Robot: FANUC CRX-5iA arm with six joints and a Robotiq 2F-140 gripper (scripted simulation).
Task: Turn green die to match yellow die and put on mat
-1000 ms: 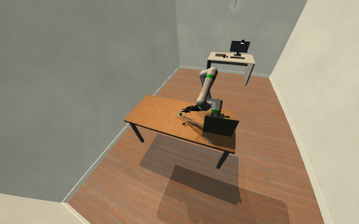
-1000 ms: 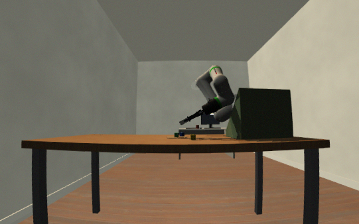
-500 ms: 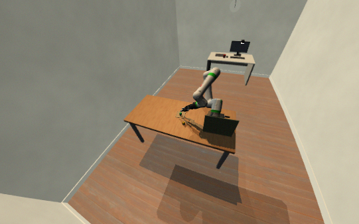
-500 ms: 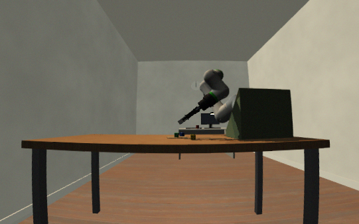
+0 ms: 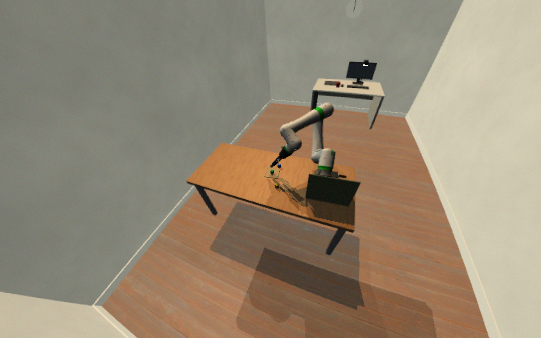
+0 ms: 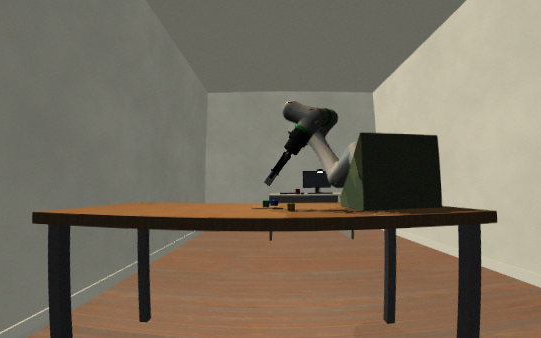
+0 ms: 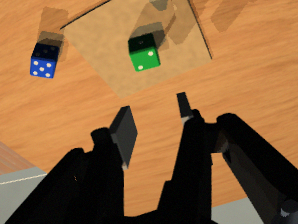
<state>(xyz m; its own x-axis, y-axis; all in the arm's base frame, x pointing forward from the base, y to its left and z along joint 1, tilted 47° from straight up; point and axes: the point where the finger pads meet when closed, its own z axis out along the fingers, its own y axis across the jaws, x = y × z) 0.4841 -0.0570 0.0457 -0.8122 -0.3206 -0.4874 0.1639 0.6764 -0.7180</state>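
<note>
The green die is 120 mm below my hand, 20 mm ahead of it and 10 mm to the right of it. From my hand the other things lie so: blue die 120 mm below, 110 mm to the right, 30 mm behind; yellow die 160 mm to the left, 120 mm below, 70 mm behind; pale mat 140 mm below, 20 mm ahead, 10 mm to the right.
</note>
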